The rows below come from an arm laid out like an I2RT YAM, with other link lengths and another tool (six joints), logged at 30 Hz.
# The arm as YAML. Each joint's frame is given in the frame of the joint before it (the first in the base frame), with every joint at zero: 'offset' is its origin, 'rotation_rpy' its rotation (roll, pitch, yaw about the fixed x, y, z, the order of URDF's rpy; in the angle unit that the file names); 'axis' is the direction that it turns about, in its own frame. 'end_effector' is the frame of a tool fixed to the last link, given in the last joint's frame.
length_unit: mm
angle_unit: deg
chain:
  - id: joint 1
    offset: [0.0, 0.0, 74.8]
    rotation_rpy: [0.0, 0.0, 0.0]
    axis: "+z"
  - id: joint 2
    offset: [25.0, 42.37, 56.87]
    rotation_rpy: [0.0, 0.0, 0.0]
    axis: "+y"
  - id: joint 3
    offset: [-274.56, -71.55, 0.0]
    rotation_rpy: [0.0, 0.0, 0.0]
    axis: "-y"
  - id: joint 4
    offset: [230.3, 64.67, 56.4]
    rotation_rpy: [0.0, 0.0, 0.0]
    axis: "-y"
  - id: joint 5
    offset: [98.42, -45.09, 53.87]
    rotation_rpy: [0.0, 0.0, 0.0]
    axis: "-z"
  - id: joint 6
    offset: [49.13, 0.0, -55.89]
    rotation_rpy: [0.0, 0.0, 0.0]
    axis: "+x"
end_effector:
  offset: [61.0, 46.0, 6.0]
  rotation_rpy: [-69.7, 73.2, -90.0]
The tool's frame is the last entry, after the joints.
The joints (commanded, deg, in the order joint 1, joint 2, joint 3, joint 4, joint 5, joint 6), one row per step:
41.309 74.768 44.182 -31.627 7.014 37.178
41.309 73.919 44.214 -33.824 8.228 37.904
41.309 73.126 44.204 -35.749 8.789 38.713
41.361 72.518 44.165 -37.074 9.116 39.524
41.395 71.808 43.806 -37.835 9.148 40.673
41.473 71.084 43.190 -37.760 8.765 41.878
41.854 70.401 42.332 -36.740 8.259 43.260
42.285 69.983 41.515 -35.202 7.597 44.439
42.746 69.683 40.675 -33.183 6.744 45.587
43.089 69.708 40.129 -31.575 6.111 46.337
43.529 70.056 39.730 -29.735 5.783 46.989
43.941 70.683 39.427 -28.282 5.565 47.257
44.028 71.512 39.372 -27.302 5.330 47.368
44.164 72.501 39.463 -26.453 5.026 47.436
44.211 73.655 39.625 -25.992 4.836 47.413
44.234 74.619 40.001 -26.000 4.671 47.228
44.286 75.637 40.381 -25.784 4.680 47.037
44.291 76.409 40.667 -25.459 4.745 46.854
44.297 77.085 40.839 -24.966 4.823 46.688
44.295 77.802 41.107 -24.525 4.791 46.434
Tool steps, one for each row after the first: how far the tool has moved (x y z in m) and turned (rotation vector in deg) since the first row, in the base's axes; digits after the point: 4 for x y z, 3 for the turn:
-0.0029 -0.0063 -0.0005 -1.370 0.420 -1.194
-0.0063 -0.0114 -0.0008 -2.165 1.088 -2.154
-0.0088 -0.0148 -0.0007 -2.552 1.597 -2.960
-0.0112 -0.0176 -0.0009 -2.371 2.085 -3.960
-0.0130 -0.0187 -0.0007 -1.492 2.409 -4.788
-0.0145 -0.0172 -0.0002 -0.006 2.381 -5.405
-0.0151 -0.0141 0.0004 1.701 2.234 -5.703
-0.0152 -0.0098 0.0016 3.757 2.001 -5.823
-0.0149 -0.0061 0.0021 5.197 1.873 -5.805
-0.0137 -0.0016 0.0025 6.452 1.508 -5.730
-0.0130 0.0024 0.0012 7.069 1.382 -5.421
-0.0115 0.0050 -0.0006 7.322 1.503 -5.314
-0.0101 0.0081 -0.0027 7.491 1.763 -5.095
-0.0089 0.0102 -0.0062 7.205 2.250 -4.968
-0.0080 0.0118 -0.0086 6.790 2.722 -4.741
-0.0065 0.0138 -0.0109 6.398 2.962 -4.551
-0.0049 0.0154 -0.0123 6.167 2.985 -4.425
-0.0032 0.0170 -0.0136 6.044 2.901 -4.310
-0.0016 0.0189 -0.0146 5.952 2.865 -4.075

